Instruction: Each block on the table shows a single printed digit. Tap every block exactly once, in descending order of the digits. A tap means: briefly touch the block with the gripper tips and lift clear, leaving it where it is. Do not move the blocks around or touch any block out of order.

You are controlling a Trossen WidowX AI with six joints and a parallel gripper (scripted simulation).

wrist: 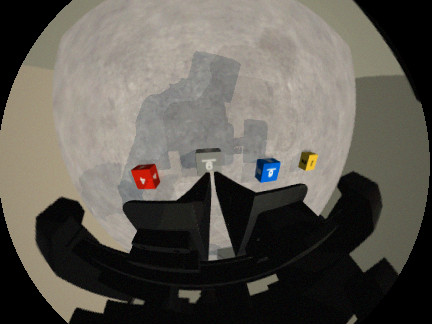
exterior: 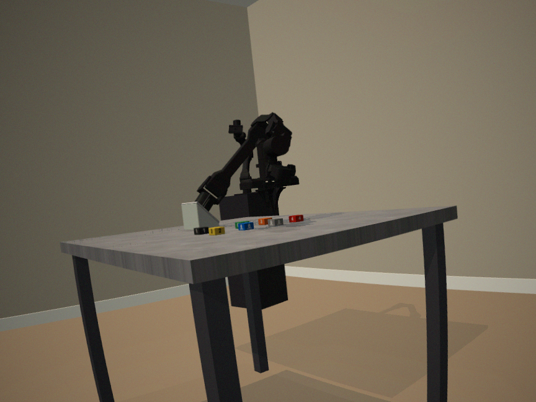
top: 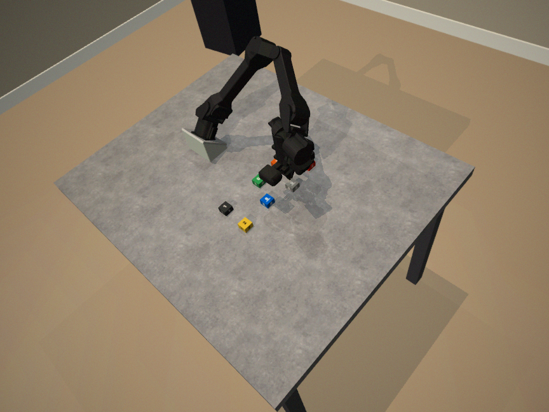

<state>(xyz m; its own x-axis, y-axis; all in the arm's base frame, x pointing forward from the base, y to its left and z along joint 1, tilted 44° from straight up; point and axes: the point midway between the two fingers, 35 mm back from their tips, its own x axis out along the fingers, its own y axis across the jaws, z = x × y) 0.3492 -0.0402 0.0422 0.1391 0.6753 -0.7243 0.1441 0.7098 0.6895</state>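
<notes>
The grey block lies 30 mm below my gripper tip. Round my gripper tip: blue block 90 mm to the right, 30 mm below, 30 mm behind; orange block 90 mm behind, 60 mm to the left, 30 mm below; red block 100 mm to the left, 30 mm below.
</notes>
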